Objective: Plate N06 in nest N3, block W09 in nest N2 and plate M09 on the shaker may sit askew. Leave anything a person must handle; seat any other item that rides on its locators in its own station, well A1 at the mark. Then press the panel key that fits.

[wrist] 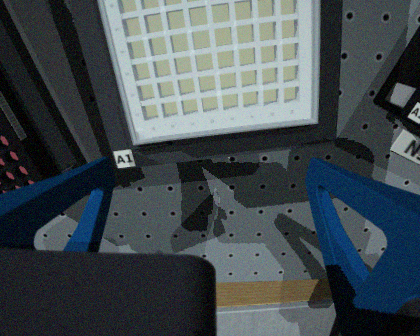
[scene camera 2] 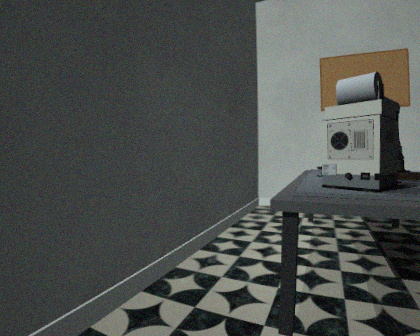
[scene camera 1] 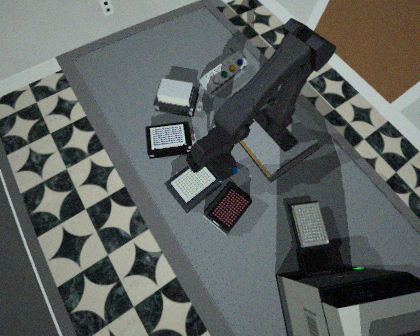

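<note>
A white plate with square cream wells [scene camera 1: 193, 184] [wrist: 212, 55] lies in a dark nest [wrist: 331, 65]; their near edges look about parallel in the wrist view, and its far end is out of that view. An A1 tag [wrist: 124, 158] marks the near left nest corner. My gripper [scene camera 1: 227, 175] [wrist: 210, 168] is open and empty, over the board just off that near end. A black plate with white wells [scene camera 1: 168, 136] and a plate with red wells [scene camera 1: 230, 206] flank it. A white-topped item [scene camera 1: 175, 92] sits farther back. The key panel [scene camera 1: 225, 74] shows grey, green, yellow and blue keys.
A large instrument [scene camera 1: 345, 300] [scene camera 2: 352, 145] stands on the table, with a pale plate [scene camera 1: 310, 224] on its carrier. A wood-edged tray [scene camera 1: 256, 161] lies below the arm. Part of a label beginning with N [wrist: 410, 146] shows at the right of the wrist view.
</note>
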